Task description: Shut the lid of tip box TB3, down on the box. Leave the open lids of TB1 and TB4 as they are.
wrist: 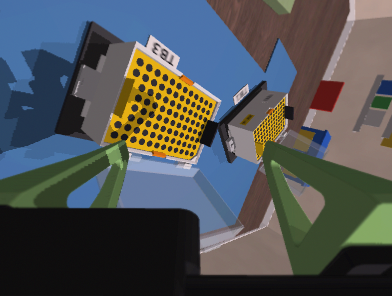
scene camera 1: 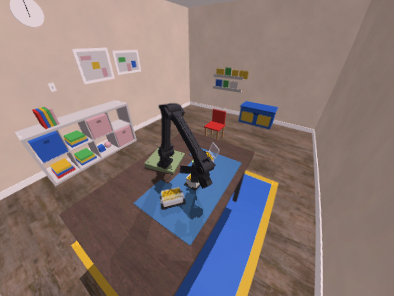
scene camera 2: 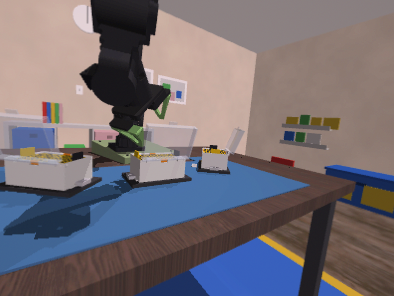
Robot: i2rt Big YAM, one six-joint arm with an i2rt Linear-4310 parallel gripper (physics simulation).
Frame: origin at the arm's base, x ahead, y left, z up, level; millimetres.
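Seen in the pictures: gripper, fingertip midpoint: (wrist: 195, 148) (scene camera 2: 151, 131); arm's base, origin of the base link: (scene camera 1: 165, 162) (scene camera 2: 126, 148).
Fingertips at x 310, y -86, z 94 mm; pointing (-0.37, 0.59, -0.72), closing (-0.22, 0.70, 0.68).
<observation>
Offsets run from my fingertips to a thing's top centre. "spot": to the spot under its first point. Level surfaces: height alone.
Tip box TB3 @(dx -21, dy +30, dz -59 mm) (scene camera 1: 192, 182) (scene camera 2: 157, 171) (wrist: 165, 107) has a white body and yellow tip rack. Its clear lid @(spot: dx +67, dy +12, dz -14 mm) (scene camera 2: 172, 140) (wrist: 172, 195) stands open, up from the box's hinge edge. TB1 @(dx -23, dy +262, dz -59 mm) (scene camera 1: 209, 156) (scene camera 2: 215, 160) (wrist: 250, 125) has its clear lid @(dx +35, dy +315, dz +29 mm) (scene camera 1: 214, 149) (scene camera 2: 235, 140) open. TB4 (scene camera 1: 172, 197) (scene camera 2: 47, 172) has a clear lid (scene camera 2: 25, 131) open. My gripper (scene camera 2: 150, 127) (wrist: 195, 148) is open with nothing between its green fingers. In scene camera 2 it is above TB3's level, near the left side of its lid. The arm hides most of the fingers in scene camera 1.
The boxes stand on dark bases on a blue mat @(dz -125 mm) (scene camera 1: 192, 232) (scene camera 2: 240, 192). The wooden table @(dz -128 mm) (scene camera 1: 115, 215) (scene camera 2: 150, 255) extends around it. The arm's green base plate (scene camera 1: 151, 161) is behind the boxes. TB4 and TB1 are on either side of TB3.
</observation>
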